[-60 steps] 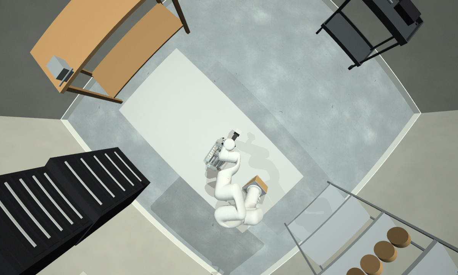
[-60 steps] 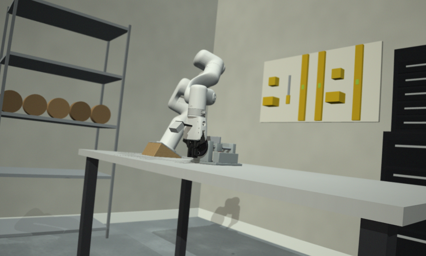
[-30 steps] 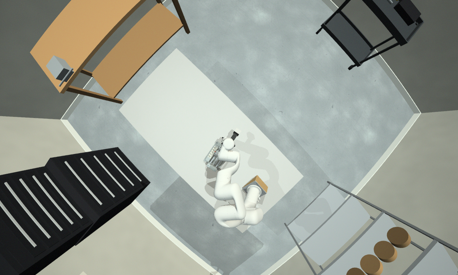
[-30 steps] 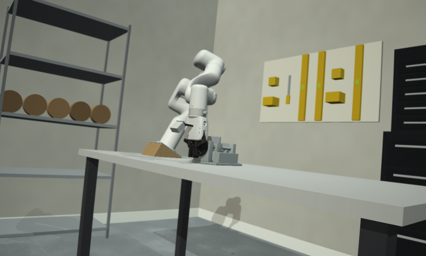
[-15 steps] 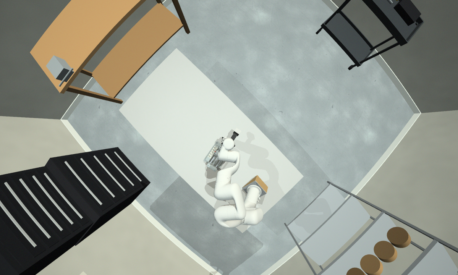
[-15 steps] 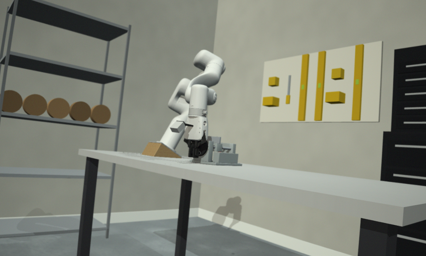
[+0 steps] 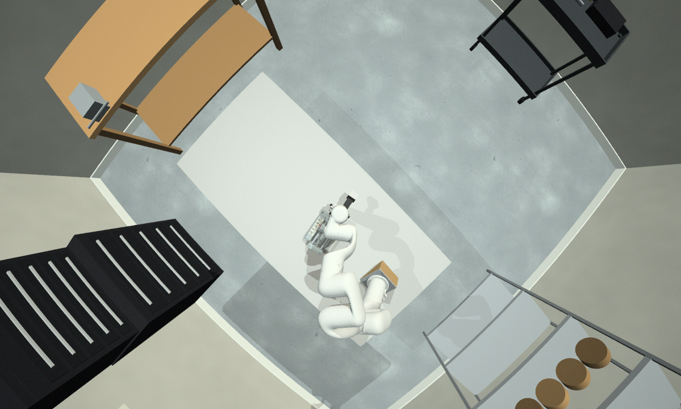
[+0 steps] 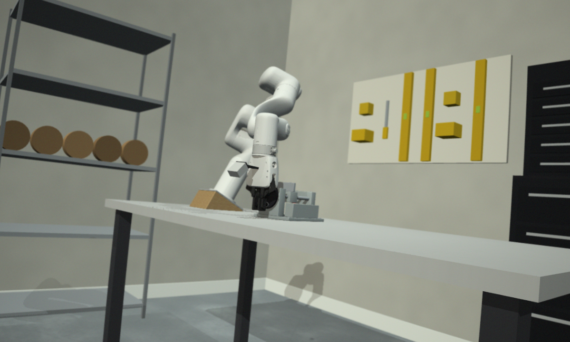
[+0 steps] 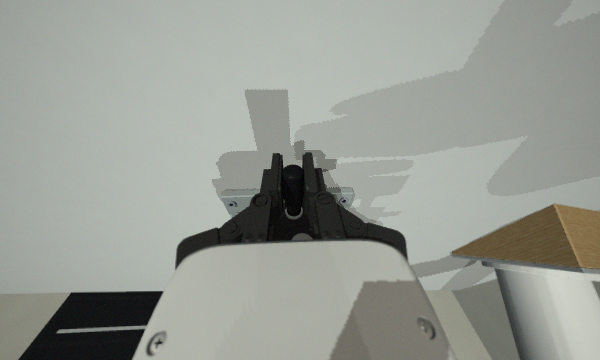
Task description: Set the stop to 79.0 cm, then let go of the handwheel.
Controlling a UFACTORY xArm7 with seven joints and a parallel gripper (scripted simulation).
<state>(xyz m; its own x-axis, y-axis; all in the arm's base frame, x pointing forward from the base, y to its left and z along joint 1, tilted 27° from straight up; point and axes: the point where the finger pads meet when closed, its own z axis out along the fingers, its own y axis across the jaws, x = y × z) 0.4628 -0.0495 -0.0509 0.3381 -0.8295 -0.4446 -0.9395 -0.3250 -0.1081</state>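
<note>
The black handwheel is 2 cm to the left of my hand, 1 cm behind it and 1 cm above it.
</note>
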